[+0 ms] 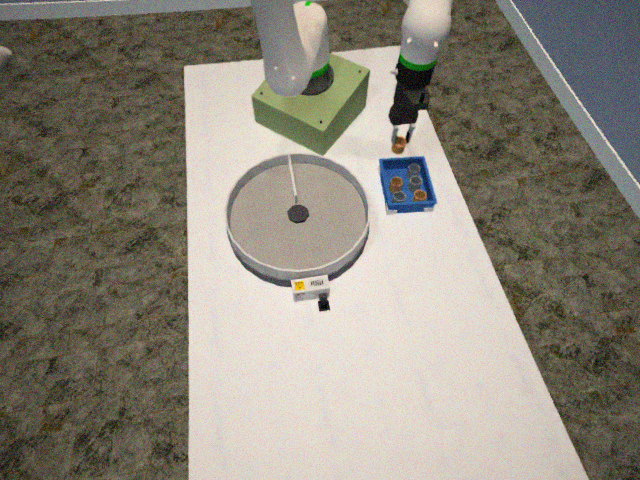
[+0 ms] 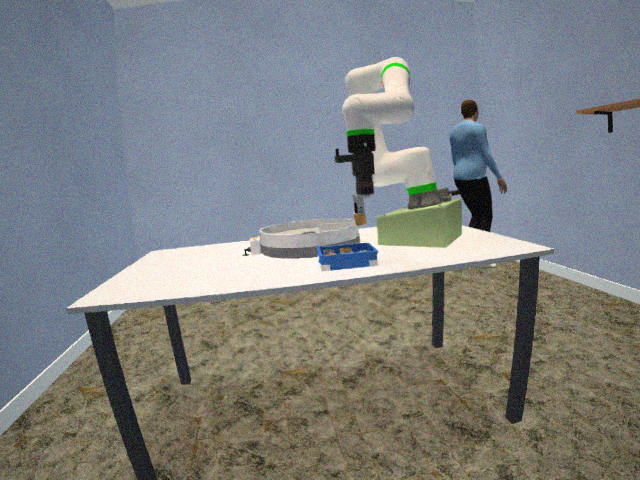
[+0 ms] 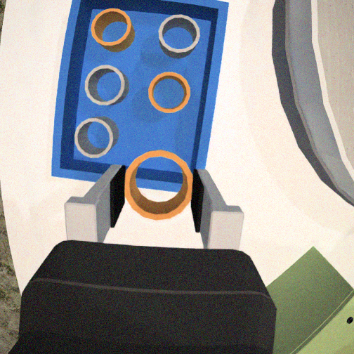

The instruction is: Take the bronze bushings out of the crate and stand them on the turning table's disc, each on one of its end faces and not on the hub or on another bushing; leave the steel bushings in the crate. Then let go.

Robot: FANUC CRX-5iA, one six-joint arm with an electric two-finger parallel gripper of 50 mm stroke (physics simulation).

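Places are measured from the arm's base along level axes (x ahead, y left, z up), in metres.
Pixels of known places: gripper, between the fingertips: (image 1: 400, 141) (image 2: 359, 213); arm's base, origin of its link: (image 1: 311, 78) (image 2: 425, 206).
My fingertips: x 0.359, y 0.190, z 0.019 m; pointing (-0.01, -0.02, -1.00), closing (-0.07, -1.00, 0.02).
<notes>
For each thing: its top centre in the pictures, then the offset to it from my fingertips. "pt": a spot on its surface instead.
- bronze bushing, centre of its top: (image 1: 400, 140) (image 2: 359, 212) dx -0.002, dy +0.000, dz +0.004 m
- blue crate, centre of its top: (image 1: 407, 179) (image 2: 345, 248) dx +0.062, dy +0.022, dz -0.111 m
- turning table's grey disc, centre of its top: (image 1: 298, 213) (image 2: 309, 232) dx +0.118, dy -0.338, dz -0.100 m
- dark hub, centre of its top: (image 1: 298, 213) dx +0.118, dy -0.338, dz -0.100 m
- thin pale bar, a spot on its surface: (image 1: 292, 175) pt dx -0.001, dy -0.330, dz -0.070 m
My gripper (image 1: 402, 135) (image 2: 358, 209) (image 3: 158, 185) is shut on a bronze bushing (image 1: 398, 146) (image 2: 360, 219) (image 3: 160, 209), held upright in the air beyond the crate's end near the robot base. In the blue crate (image 1: 434, 186) (image 2: 348, 262) (image 3: 214, 100) stand two bronze bushings, one (image 1: 396, 183) (image 3: 151, 92) in the row nearer the turning table, the other (image 1: 419, 195) (image 3: 122, 44) in a far corner. Three steel bushings, one (image 3: 179, 49), another (image 3: 90, 85) and a third (image 3: 81, 142), stand there too. The turning table's grey disc (image 1: 268, 232) bears a dark hub (image 1: 298, 213) and no bushings.
A raised wall (image 1: 368, 222) (image 2: 289, 240) (image 3: 310, 120) rings the disc. A thin pale bar (image 1: 292, 175) reaches from the wall towards the hub. The green base block (image 1: 289, 111) (image 2: 413, 227) (image 3: 320, 300) stands nearby. A person (image 2: 467, 149) is behind the table.
</notes>
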